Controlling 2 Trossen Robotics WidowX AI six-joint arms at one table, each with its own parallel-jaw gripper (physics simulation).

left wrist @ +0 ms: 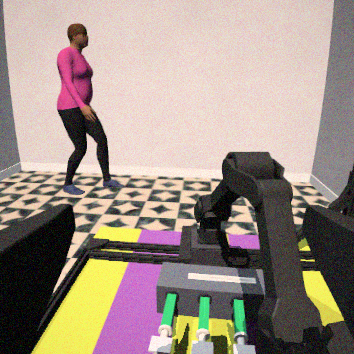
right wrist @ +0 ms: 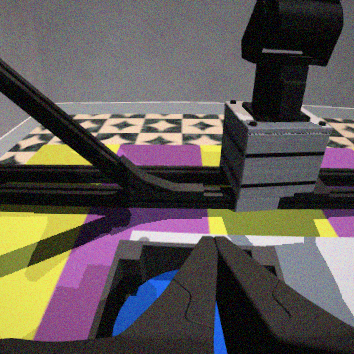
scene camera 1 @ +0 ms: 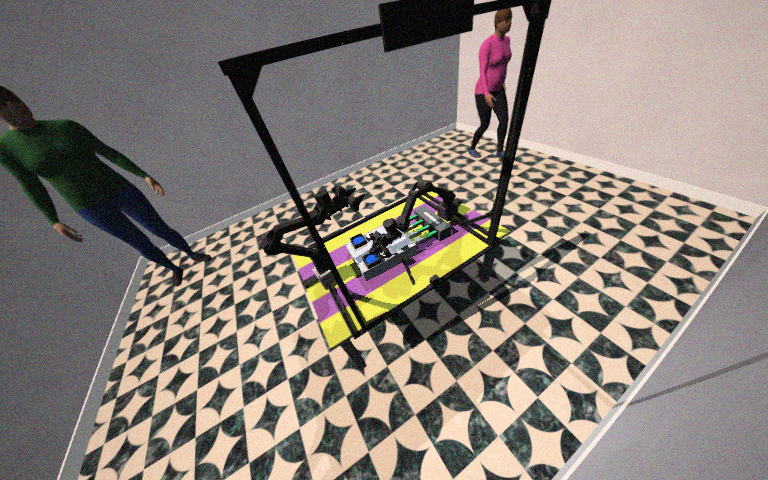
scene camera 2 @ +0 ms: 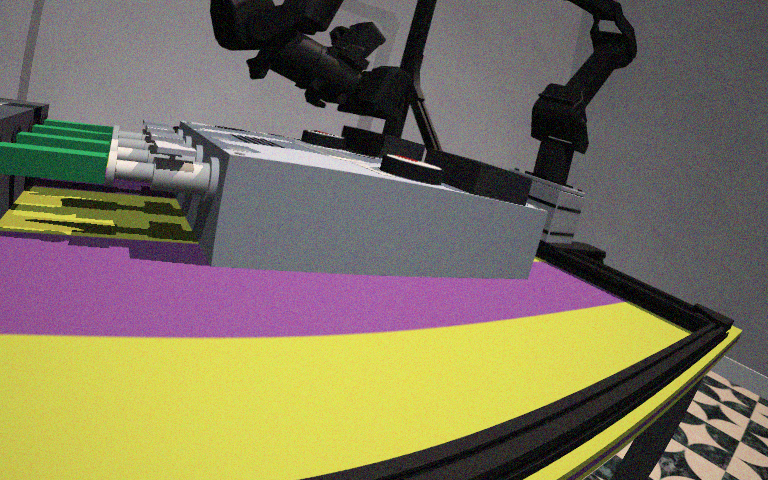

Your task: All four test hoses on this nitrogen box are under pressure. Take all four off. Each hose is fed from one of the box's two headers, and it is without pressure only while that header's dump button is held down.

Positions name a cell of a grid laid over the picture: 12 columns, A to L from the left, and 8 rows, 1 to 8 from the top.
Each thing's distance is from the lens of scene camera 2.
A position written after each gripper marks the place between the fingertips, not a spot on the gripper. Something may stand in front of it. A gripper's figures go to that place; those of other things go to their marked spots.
right gripper (scene camera 2: G2): 0.65 m
grey nitrogen box (scene camera 2: F4): 0.35 m
